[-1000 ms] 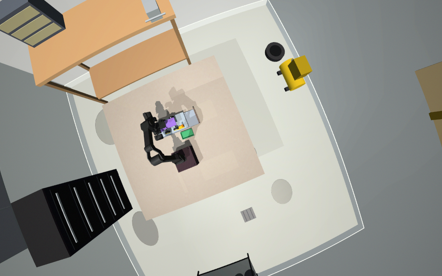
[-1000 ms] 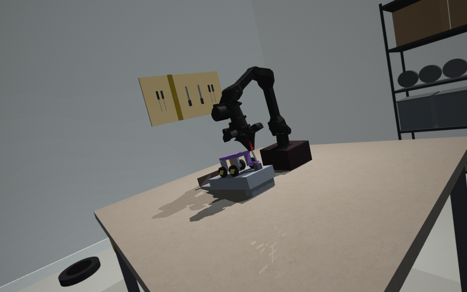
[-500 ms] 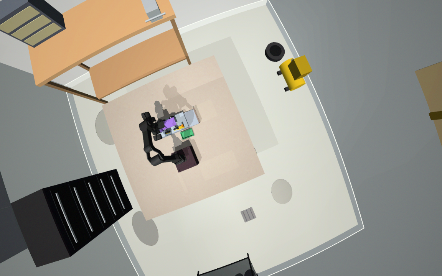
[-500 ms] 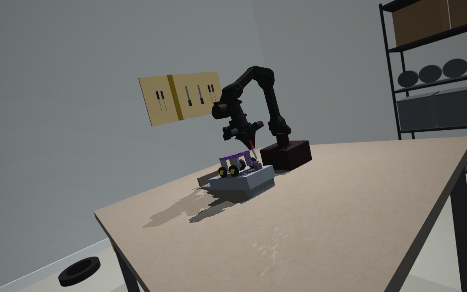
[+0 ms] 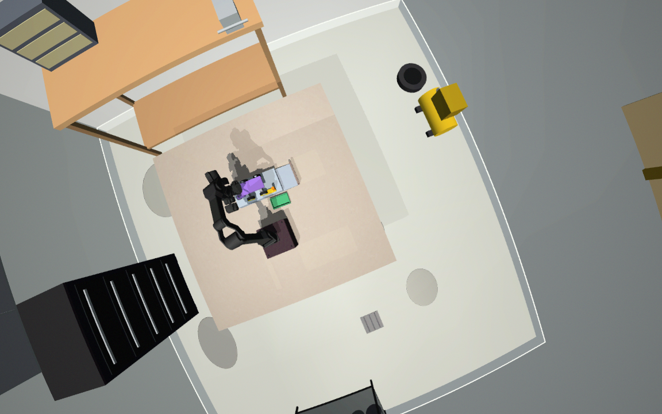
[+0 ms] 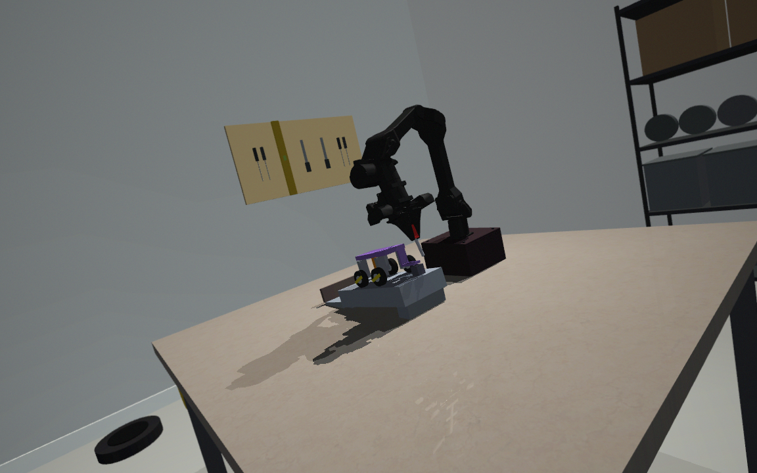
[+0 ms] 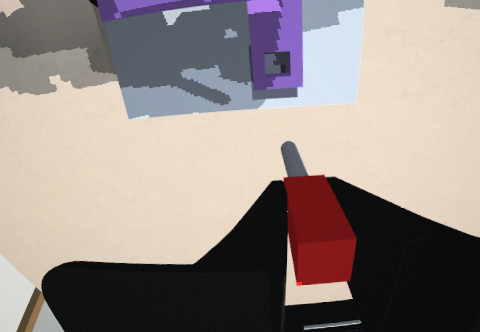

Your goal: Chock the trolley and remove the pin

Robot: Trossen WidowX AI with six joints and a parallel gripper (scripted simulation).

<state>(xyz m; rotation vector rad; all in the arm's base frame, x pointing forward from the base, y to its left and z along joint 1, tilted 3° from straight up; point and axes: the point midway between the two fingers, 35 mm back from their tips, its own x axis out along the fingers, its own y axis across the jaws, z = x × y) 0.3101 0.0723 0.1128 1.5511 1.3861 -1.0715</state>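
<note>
Right now my gripper tip is 21 cm to the left of the green tray, 18 cm above it and 13 cm past it. From my gripper tip the other things lie so: grey ramp (13 cm to the right, 13 cm below, 1 cm ahead); purple trolley (13 cm to the right, 6 cm below, 1 cm ahead); red-headed stop pin (right at my gripper tip).
</note>
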